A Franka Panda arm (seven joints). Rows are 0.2 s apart.
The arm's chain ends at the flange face. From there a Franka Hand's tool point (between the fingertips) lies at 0.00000 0.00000 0.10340 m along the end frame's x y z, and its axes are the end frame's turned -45 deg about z.
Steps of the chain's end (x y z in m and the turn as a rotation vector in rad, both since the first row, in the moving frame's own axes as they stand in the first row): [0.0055 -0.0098 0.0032 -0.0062 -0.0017 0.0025]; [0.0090 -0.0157 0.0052 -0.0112 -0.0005 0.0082]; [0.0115 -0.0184 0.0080 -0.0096 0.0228 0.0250]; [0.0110 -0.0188 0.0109 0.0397 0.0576 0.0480]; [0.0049 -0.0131 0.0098 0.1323 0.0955 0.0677]
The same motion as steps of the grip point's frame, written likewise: [0.0102 -0.0027 0.0032 -0.0032 -0.0056 0.0025]; [0.0166 -0.0040 0.0052 -0.0076 -0.0083 0.0082]; [0.0221 -0.0025 0.0080 -0.0229 0.0093 0.0250]; [0.0281 -0.0040 0.0106 -0.0127 0.0688 0.0480]; [0.0294 -0.0079 0.0084 0.0260 0.1611 0.0677]
